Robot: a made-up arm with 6 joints.
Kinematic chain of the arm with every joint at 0, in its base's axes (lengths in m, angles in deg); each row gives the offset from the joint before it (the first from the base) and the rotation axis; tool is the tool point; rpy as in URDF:
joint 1: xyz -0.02 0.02 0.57 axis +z
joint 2: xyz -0.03 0 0.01 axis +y
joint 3: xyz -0.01 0 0.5 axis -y
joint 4: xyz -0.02 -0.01 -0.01 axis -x
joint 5: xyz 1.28 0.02 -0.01 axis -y
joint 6: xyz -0.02 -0.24 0 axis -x
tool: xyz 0.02 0.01 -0.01 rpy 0 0 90
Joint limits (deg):
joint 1: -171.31..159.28
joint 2: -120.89..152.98
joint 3: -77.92..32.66
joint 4: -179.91..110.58
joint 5: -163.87..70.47
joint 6: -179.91..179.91
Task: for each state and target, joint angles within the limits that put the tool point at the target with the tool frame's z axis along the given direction. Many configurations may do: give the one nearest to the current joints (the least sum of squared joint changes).
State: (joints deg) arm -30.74 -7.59 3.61 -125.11 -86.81 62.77
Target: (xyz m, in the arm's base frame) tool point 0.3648 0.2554 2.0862 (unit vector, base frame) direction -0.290 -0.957 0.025
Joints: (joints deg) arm 2.17 -27.22 32.66 -169.64 -49.84 100.71
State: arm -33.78 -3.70 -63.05 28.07 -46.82 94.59
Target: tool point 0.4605 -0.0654 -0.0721 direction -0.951 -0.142 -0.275
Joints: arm 7.40 -4.65 -77.39 57.46 -2.35 123.62
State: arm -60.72 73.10 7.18 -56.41 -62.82 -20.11
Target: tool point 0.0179 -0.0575 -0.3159 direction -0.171 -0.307 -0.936
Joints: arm -42.18 46.88 -44.42 -80.29 -69.22 2.37
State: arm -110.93 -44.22 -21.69 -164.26 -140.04 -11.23
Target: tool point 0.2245 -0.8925 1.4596 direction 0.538 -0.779 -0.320
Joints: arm -81.18 -26.17 2.06 -119.98 -91.41 -53.12
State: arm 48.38 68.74 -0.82 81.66 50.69 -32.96
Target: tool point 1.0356 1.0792 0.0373 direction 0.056 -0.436 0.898
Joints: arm 52.53 70.84 32.54 30.41 70.47 -31.74
